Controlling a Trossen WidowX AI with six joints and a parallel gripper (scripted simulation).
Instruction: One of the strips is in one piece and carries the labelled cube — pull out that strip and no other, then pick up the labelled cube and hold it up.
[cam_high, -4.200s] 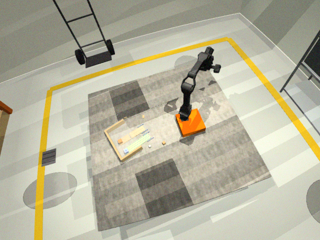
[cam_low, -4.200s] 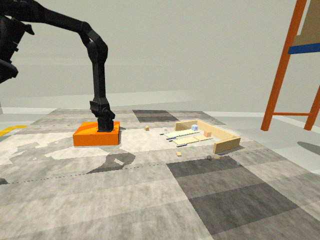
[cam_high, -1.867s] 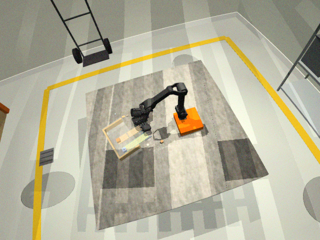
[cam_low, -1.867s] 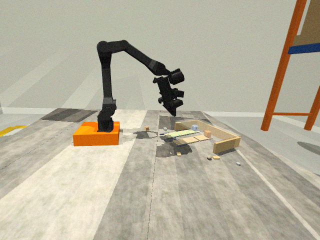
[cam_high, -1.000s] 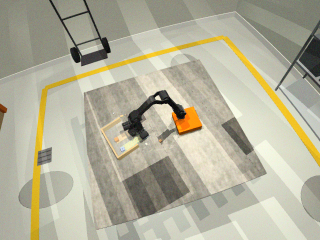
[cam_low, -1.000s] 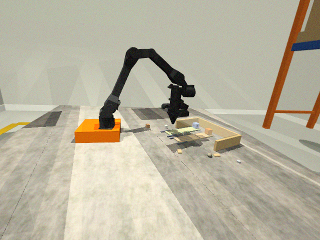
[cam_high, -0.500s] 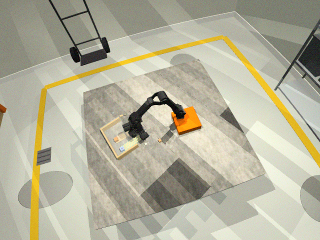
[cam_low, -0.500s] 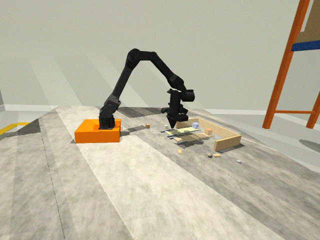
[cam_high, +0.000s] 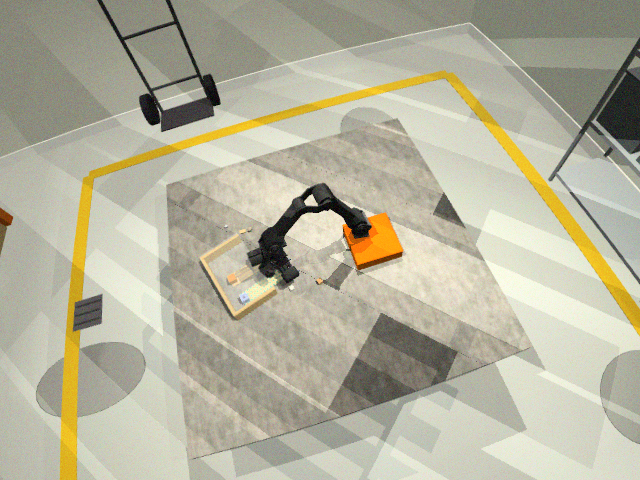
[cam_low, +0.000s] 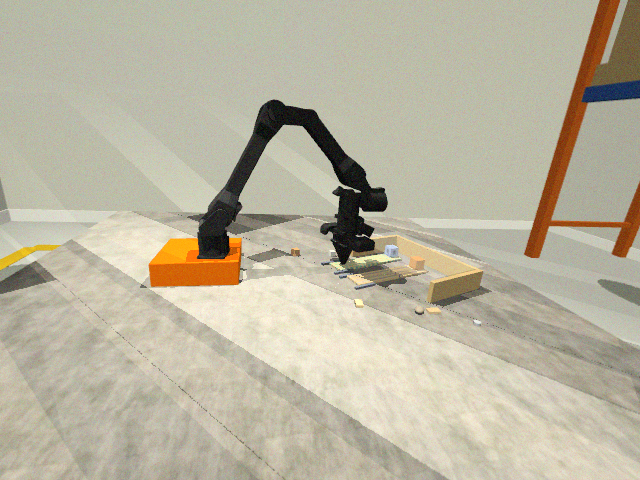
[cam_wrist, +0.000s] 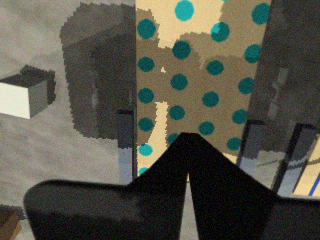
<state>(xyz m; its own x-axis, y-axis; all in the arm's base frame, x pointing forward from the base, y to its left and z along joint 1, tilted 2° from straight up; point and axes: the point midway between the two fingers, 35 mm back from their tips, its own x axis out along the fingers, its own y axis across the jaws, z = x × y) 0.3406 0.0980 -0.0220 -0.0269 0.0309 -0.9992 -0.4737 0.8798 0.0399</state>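
The white block is 8 cm to the left of my gripper tip and 2 cm behind it. From my gripper tip the other things lie so: brown cube 14 cm behind, 8 cm to the left.
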